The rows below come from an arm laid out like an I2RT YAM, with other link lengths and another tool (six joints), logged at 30 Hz.
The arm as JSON. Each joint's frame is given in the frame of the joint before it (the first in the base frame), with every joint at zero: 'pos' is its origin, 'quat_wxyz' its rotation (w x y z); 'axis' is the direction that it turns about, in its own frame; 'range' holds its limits. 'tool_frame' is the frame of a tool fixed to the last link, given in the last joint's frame.
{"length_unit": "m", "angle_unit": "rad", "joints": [
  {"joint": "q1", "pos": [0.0, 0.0, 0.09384], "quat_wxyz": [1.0, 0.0, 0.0, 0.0], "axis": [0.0, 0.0, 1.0], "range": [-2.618, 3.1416]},
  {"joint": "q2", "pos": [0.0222, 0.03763, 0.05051], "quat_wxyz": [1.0, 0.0, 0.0, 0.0], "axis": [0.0, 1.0, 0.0], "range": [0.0, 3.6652]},
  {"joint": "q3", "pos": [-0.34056, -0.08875, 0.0], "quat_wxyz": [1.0, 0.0, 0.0, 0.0], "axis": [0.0, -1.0, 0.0], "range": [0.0, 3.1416]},
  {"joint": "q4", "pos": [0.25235, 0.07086, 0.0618], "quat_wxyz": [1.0, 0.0, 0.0, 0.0], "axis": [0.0, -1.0, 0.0], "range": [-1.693, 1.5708]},
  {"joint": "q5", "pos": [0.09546, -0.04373, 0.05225], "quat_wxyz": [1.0, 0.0, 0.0, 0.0], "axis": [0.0, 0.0, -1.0], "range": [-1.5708, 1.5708]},
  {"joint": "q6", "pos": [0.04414, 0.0, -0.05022], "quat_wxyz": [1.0, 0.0, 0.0, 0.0], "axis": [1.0, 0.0, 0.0], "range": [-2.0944, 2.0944]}
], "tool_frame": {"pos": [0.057, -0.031, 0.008], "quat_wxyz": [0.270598, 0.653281, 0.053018, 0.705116]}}
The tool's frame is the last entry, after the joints.
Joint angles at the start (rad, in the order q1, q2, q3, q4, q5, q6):
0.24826 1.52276 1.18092 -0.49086 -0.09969 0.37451
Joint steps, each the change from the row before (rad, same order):
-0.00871 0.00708 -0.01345 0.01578 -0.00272 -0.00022
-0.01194 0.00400 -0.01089 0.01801 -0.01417 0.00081
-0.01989 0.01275 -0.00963 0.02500 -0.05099 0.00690
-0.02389 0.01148 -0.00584 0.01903 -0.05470 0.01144
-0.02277 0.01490 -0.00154 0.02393 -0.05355 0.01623
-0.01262 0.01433 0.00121 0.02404 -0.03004 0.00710
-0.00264 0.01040 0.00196 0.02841 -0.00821 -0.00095
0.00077 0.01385 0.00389 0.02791 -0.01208 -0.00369
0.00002 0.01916 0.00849 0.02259 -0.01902 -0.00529
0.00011 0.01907 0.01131 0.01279 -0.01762 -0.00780
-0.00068 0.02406 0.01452 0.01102 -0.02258 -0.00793
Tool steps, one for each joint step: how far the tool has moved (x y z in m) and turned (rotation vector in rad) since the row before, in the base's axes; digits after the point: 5 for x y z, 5 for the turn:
0.00150 -0.00291 -0.00586 0.00067 0.00504 -0.00672
0.00171 -0.00297 -0.00360 0.01145 -0.00039 -0.00304
0.00396 -0.00182 -0.00606 0.04168 0.00754 0.00936
0.00342 -0.00328 -0.00484 0.04695 0.00983 0.00471
0.00510 -0.00276 -0.00373 0.04989 0.00515 0.00195
0.00562 -0.00118 -0.00208 0.02761 -0.00468 0.00298
0.00595 0.00063 0.00056 0.00818 -0.01927 0.00372
0.00652 0.00257 -0.00007 0.00875 -0.01803 0.01181
0.00728 0.00309 -0.00117 0.01151 -0.01211 0.01717
0.00647 0.00285 -0.00145 0.00788 -0.00665 0.01793
0.00742 0.00316 -0.00264 0.01065 -0.00286 0.02081

